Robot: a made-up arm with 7 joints.
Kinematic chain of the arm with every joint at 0, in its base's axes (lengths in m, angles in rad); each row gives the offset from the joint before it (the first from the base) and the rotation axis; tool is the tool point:
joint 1: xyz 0 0 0.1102 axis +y
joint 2: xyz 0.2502 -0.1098 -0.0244 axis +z
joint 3: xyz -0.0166 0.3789 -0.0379 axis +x
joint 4: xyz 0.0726 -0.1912 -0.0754 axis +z
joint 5: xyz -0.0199 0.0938 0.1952 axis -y
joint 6: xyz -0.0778 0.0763 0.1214 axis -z
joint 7: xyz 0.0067 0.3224 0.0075 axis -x
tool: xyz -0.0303 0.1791 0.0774
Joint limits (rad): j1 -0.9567..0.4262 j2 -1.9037..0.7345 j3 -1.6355..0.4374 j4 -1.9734..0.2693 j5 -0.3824..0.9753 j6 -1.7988..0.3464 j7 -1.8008..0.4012
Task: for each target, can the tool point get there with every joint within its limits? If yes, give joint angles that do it. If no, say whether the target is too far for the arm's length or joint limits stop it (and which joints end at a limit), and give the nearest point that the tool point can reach.
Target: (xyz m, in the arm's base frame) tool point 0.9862 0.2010 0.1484
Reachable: yes | joints 0.2614 0.0889 0.0701 -1.7712 0.0645 -0.1672 -0.2922
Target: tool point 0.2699 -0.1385 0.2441
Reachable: no: joint limits stop it (at a limit: joint 1, joint 2, joint 3, joint 4, joint 5, joint 6, joint 7) | nearest point 0.2424 -0.1631 0.3515 | short by 0.114 m
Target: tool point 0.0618 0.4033 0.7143
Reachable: yes | joints -0.6655 -0.6684 -0.2236 -0.1489 -0.2701 -1.4844 -1.4589
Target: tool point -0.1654 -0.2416 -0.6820
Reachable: no: joint limits stop it (at a limit: joint 1, joint 2, joint 3, joint 4) | nearest point -0.1363 -0.0906 -0.4640 | short by 0.267 m
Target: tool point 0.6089 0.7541 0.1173
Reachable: yes | joints -0.1582 -0.1231 -0.7736 -0.8257 0.3965 -0.1922 -0.8928
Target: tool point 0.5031 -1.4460 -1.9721
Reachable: no: too far | nearest point 0.6011 -0.6928 -0.6964 | short by 1.485 m
